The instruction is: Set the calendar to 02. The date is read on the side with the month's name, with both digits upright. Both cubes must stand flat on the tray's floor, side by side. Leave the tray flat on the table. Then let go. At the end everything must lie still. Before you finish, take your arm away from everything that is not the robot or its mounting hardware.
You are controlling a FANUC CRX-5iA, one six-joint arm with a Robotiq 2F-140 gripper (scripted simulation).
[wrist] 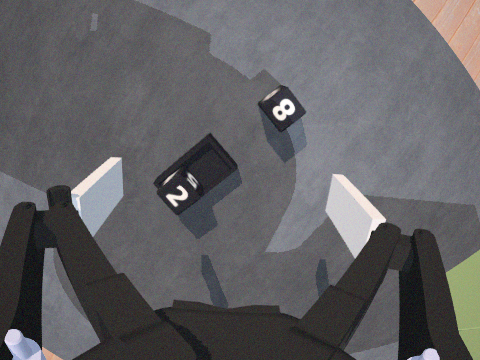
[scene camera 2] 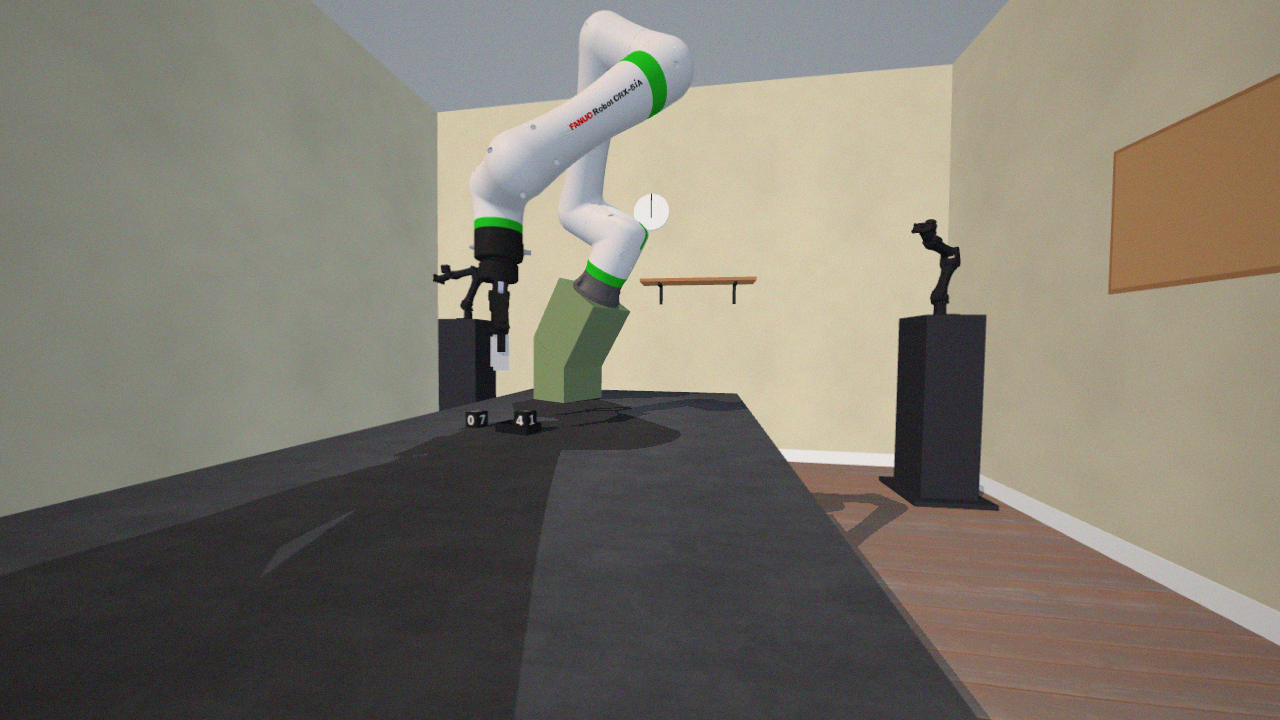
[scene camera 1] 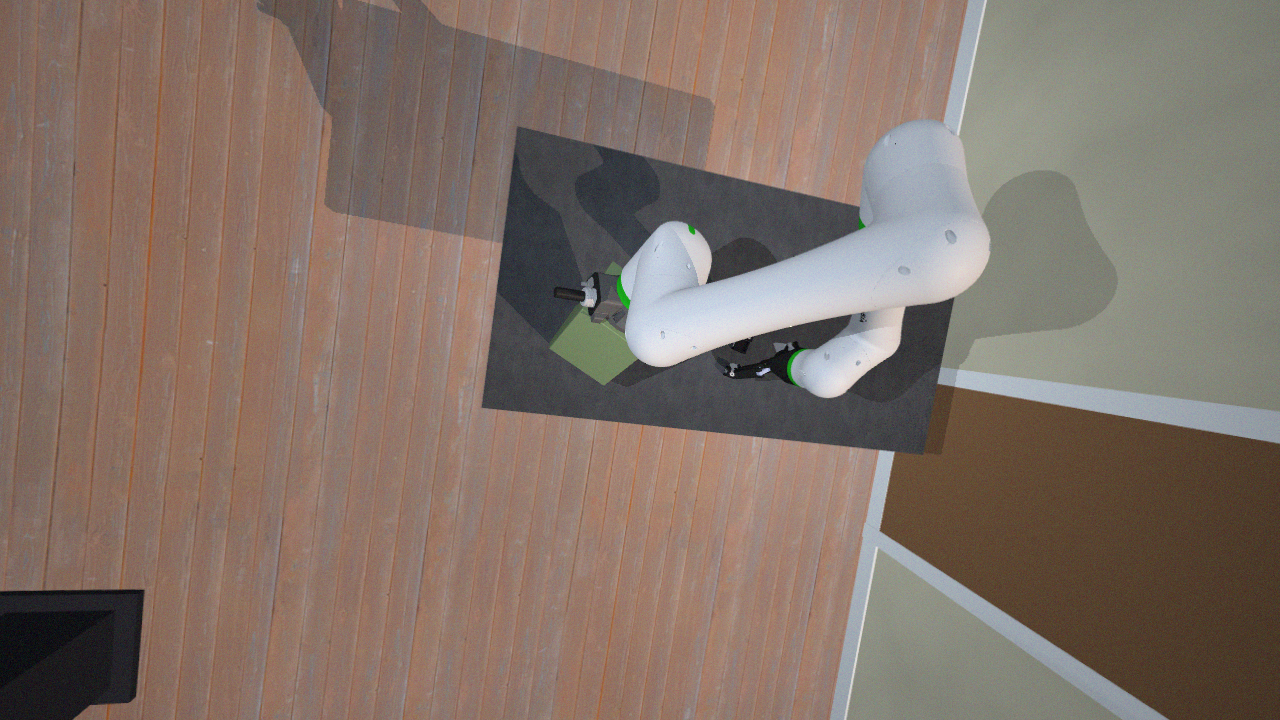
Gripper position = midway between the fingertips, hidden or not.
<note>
In view: my gripper [scene camera 2: 498, 368] and a black tray [wrist: 208, 161].
My gripper also shows in the wrist view [wrist: 226, 185].
</note>
